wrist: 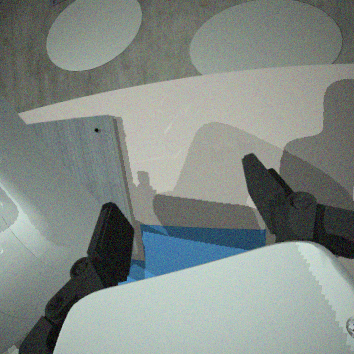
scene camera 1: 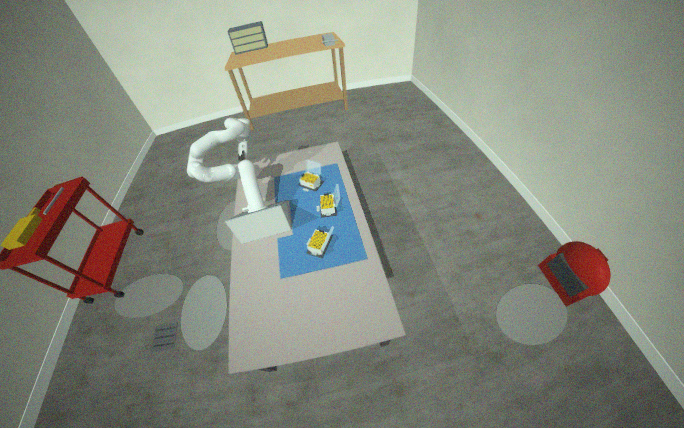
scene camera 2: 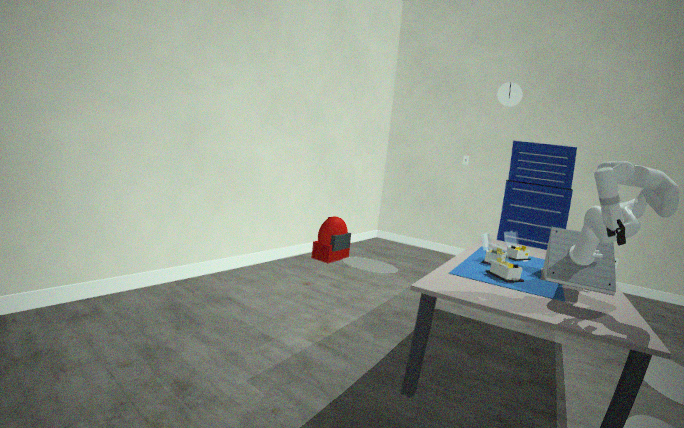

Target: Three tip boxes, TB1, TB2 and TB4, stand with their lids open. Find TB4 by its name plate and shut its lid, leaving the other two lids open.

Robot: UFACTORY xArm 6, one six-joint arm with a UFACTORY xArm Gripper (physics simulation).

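Pixels of known places: gripper, between the fingertips: [wrist: 181, 195] [scene camera 2: 616, 240]; arm's base, origin of its link: [scene camera 1: 258, 209] [scene camera 2: 581, 255].
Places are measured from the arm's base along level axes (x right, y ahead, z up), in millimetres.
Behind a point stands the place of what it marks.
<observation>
Three white tip boxes with yellow tips stand on the blue mat [scene camera 1: 292, 262] @(y 110, x 358, z -132 mm) [scene camera 2: 469, 268] @(y 548, x -190, z -132 mm) [wrist: 185, 255] @(y 181, x -234, z -132 mm). In scene camera 1 the far box [scene camera 1: 309, 180] @(y 373, x -190, z -75 mm), the middle box [scene camera 1: 327, 203] @(y 426, x 67, z -75 mm) and the near box [scene camera 1: 318, 241] @(y 291, x 317, z -75 mm) each have a clear lid raised. The boxes also show small in scene camera 2. No name plate is readable, so I cannot tell which is TB4. No box shows in the wrist view. My gripper [scene camera 1: 242, 154] @(y -32, x -338, z 133 mm) [scene camera 2: 615, 237] @(y -32, x -338, z 133 mm) [wrist: 181, 195] @(y -32, x -338, z 133 mm) is open and empty, high above the table's far left part, to the left of the far box in scene camera 1.
A pale upright panel [scene camera 1: 259, 223] @(y -3, x 120, z 10 mm) [scene camera 2: 580, 270] @(y 8, x -70, z -64 mm) [wrist: 75, 160] @(y -77, x -73, z -62 mm) stands by the arm's base, left of the mat in scene camera 1. The table [scene camera 1: 312, 312] @(y 139, x 675, z -135 mm) [scene camera 2: 504, 295] @(y 382, x -492, z -135 mm) [wrist: 165, 105] @(y -146, x -258, z -135 mm) carries the arm. A red trolley [scene camera 1: 104, 252] and a wooden shelf [scene camera 1: 287, 49] stand off the table.
</observation>
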